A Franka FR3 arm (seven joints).
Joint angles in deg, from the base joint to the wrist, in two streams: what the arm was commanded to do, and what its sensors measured. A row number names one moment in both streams.
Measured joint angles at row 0: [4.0, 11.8, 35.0, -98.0, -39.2, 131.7, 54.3]
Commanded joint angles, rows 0 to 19: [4.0, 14.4, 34.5, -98.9, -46.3, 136.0, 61.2]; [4.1, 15.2, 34.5, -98.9, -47.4, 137.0, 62.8]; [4.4, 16.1, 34.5, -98.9, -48.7, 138.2, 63.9]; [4.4, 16.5, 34.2, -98.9, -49.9, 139.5, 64.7]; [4.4, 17.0, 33.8, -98.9, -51.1, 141.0, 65.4]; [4.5, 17.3, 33.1, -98.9, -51.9, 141.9, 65.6]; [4.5, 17.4, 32.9, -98.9, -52.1, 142.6, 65.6]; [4.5, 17.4, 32.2, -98.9, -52.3, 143.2, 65.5]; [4.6, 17.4, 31.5, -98.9, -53.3, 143.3, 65.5]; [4.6, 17.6, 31.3, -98.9, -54.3, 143.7, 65.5]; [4.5, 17.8, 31.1, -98.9, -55.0, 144.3, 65.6]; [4.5, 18.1, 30.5, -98.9, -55.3, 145.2, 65.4]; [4.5, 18.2, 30.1, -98.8, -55.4, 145.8, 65.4]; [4.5, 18.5, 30.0, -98.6, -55.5, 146.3, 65.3]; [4.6, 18.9, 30.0, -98.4, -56.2, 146.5, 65.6]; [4.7, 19.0, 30.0, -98.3, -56.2, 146.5, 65.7]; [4.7, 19.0, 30.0, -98.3, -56.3, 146.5, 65.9]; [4.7, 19.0, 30.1, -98.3, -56.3, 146.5, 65.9]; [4.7, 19.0, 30.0, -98.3, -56.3, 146.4, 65.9]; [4.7, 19.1, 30.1, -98.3, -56.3, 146.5, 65.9]
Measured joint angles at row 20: [4.1, 18.4, 30.5, -98.7, -54.8, 145.4, 64.0]
